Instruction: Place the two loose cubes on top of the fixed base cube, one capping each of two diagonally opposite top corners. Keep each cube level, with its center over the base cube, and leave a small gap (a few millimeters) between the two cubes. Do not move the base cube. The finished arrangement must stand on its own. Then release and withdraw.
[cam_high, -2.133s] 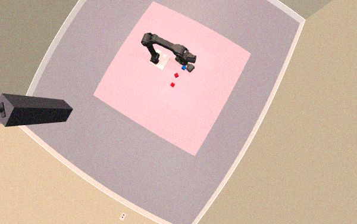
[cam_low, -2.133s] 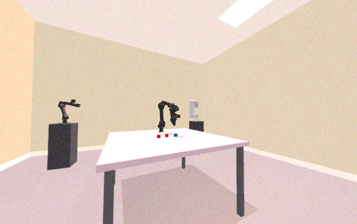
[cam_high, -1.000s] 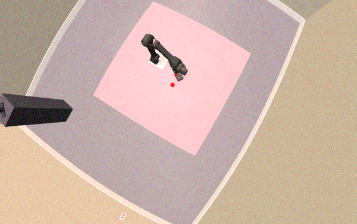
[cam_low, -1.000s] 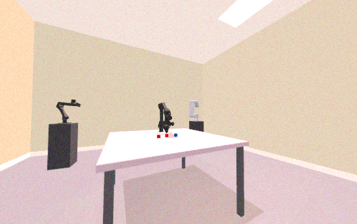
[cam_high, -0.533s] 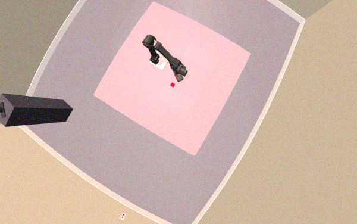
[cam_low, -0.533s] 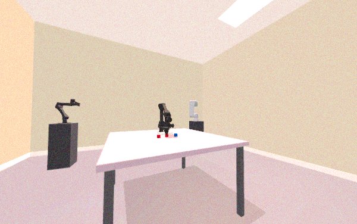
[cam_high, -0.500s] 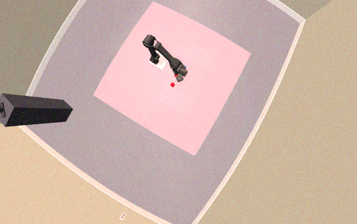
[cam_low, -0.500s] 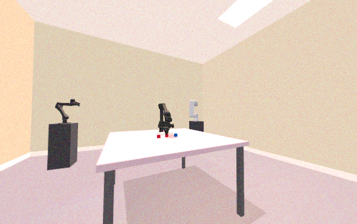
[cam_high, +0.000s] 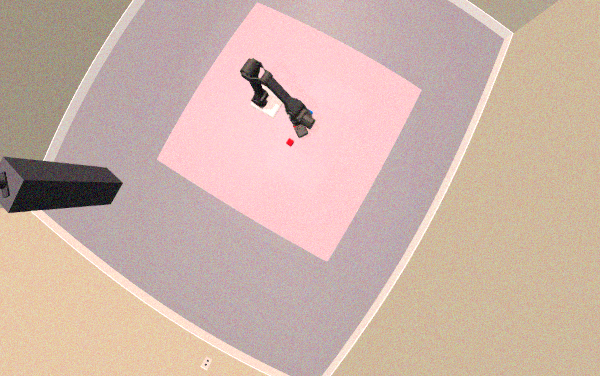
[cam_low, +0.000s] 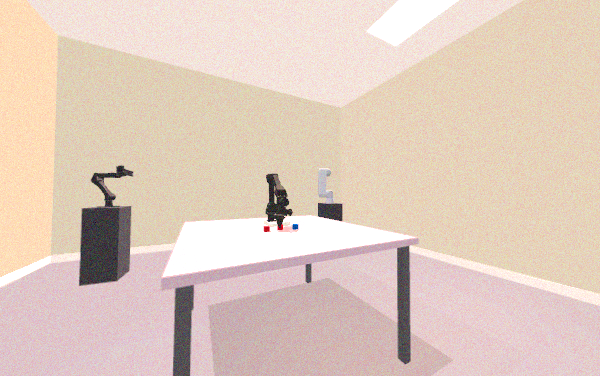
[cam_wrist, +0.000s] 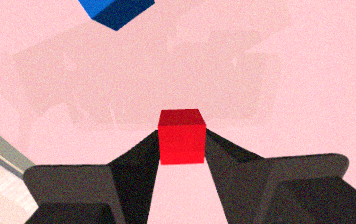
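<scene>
My gripper tip is now 1 cm short of the blue cube and 11 cm to the right of it.
</scene>
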